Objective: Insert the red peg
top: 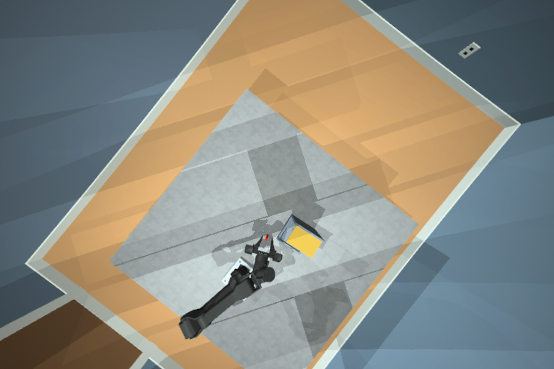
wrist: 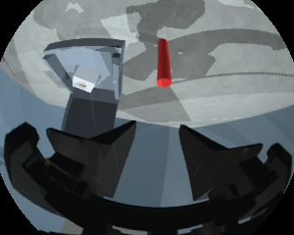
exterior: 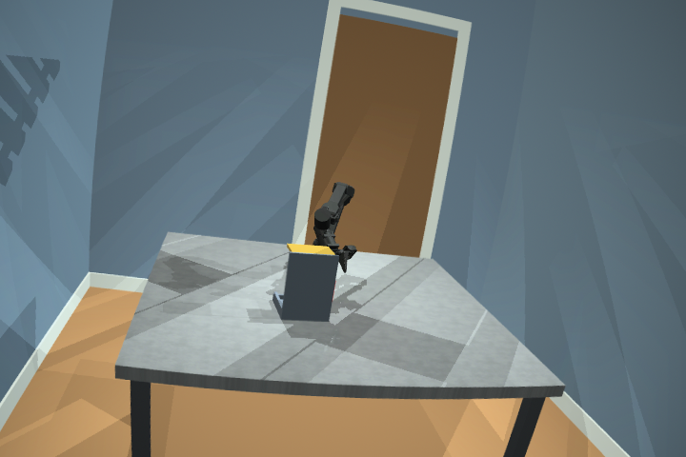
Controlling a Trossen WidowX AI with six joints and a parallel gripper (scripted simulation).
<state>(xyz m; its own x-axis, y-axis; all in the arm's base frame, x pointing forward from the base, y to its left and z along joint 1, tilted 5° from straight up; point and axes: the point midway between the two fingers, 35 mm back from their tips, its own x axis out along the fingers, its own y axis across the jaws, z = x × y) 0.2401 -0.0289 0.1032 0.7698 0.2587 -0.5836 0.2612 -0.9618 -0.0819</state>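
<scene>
My gripper tip is 80 mm above the red peg, 20 mm past it and 10 mm to the left of it. Also, from my gripper tip: yellow roof (140 mm to the right, 100 mm ahead, 100 mm above).
</scene>
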